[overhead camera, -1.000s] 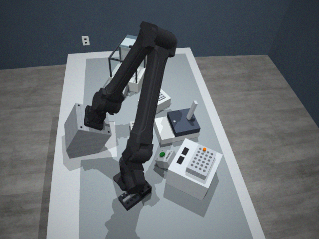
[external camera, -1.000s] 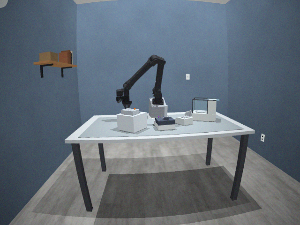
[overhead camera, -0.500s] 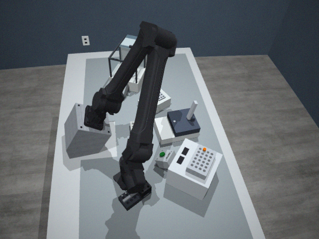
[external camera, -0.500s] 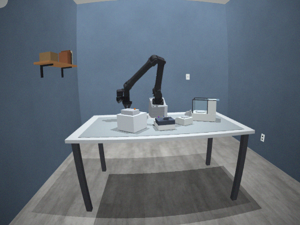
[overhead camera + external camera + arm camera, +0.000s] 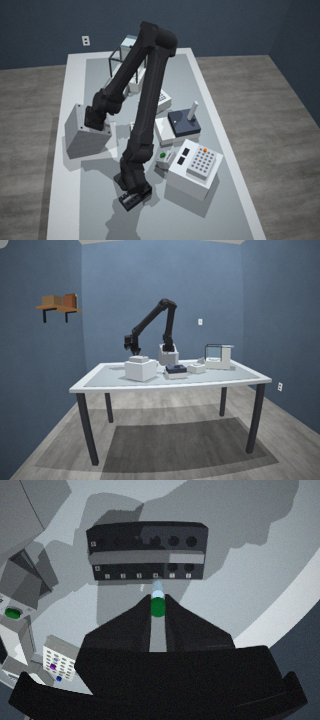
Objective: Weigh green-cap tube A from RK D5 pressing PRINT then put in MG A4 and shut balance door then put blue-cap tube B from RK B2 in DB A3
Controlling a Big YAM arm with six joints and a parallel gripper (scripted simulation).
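My gripper is now 2 cm short of the black magnet block and 9 cm above it. The rest, counted from my hand: white tube rack (5 cm ahead, 34 cm to the left, 9 cm below); then dry block DB (14 cm ahead, 54 cm to the left, 8 cm below); then tube B (4 cm ahead, 36 cm to the left, 8 cm below).
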